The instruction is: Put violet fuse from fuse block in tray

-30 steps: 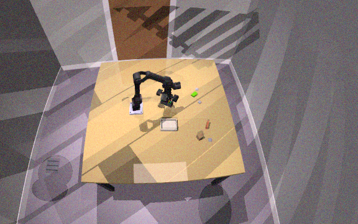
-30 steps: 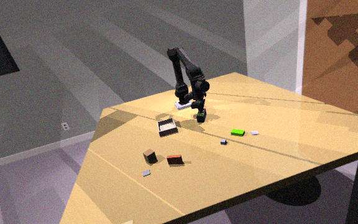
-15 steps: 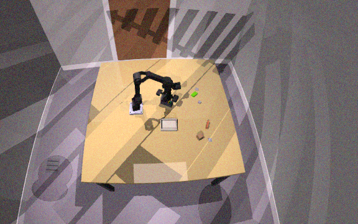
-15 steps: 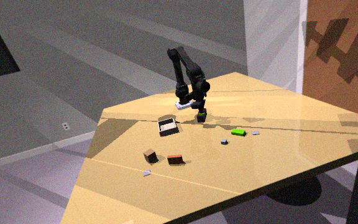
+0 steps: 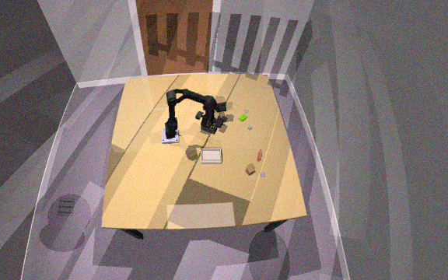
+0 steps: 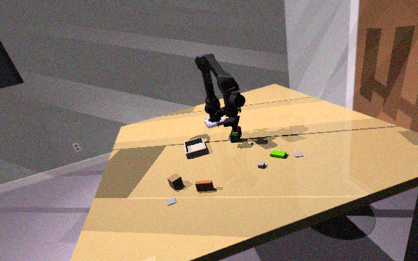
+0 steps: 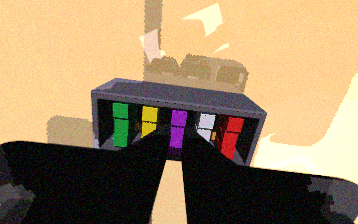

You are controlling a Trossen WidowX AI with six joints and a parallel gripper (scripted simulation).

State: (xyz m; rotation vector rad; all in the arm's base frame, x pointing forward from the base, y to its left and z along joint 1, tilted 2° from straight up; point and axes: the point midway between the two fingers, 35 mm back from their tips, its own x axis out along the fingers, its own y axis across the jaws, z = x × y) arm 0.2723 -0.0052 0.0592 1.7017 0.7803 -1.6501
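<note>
Right now my gripper tip is 22 cm to the left of the white tray, 4 cm past it and 3 cm above it. The rest, counted from my gripper tip: violet fuse: 1 cm below.
</note>
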